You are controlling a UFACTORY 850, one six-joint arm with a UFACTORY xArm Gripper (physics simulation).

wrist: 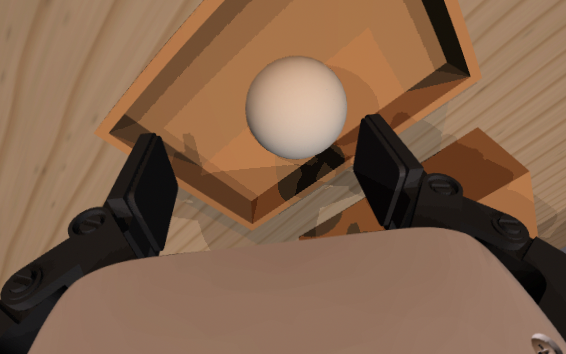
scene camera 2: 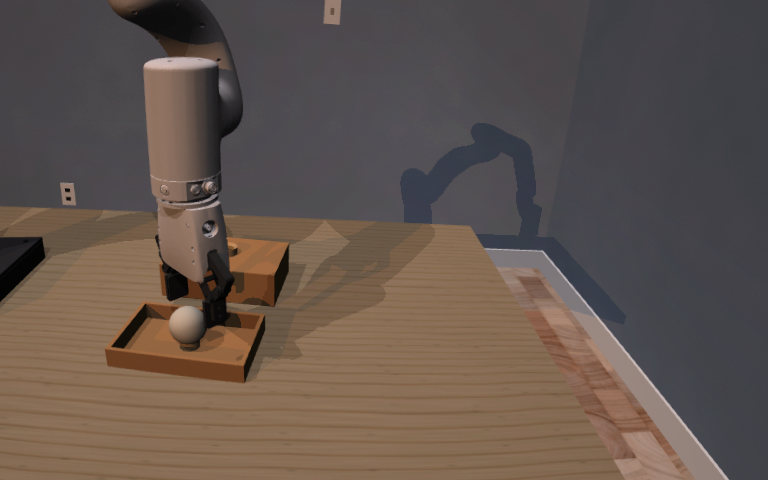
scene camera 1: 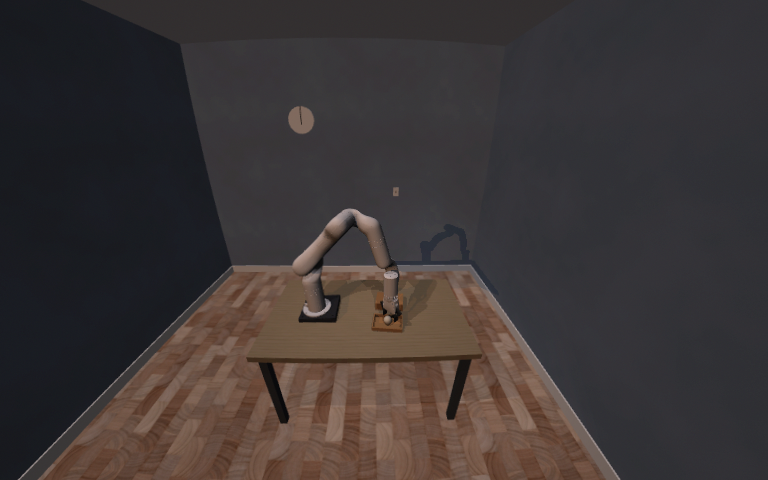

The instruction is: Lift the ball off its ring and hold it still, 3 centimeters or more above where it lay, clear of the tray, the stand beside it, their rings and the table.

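Note:
The pale ball point(scene camera 1: 387, 320) point(scene camera 2: 187, 324) point(wrist: 296, 107) rests on its small ring point(scene camera 2: 189, 345) inside the shallow orange-brown tray point(scene camera 1: 387, 329) point(scene camera 2: 175, 366) point(wrist: 150, 75). My gripper point(scene camera 1: 390, 314) point(scene camera 2: 195, 302) point(wrist: 264, 151) is open and empty, its black fingers spread wide. It points down at the tray's stand side, behind the ball in the second scene view. In the wrist view the ball shows beyond the fingertips, nearer the right finger. The block-shaped stand point(scene camera 2: 260, 277) point(wrist: 470, 155) is behind the tray, with its ring point(scene camera 2: 232, 249) partly hidden by the gripper.
The wooden table point(scene camera 1: 351, 342) point(scene camera 2: 396, 396) carries the tray, the stand and the arm's black base plate point(scene camera 1: 334, 305) point(scene camera 2: 25, 257). The stand is close beside the tray, with a narrow gap between them. The arm's shadow falls across the table and the back wall.

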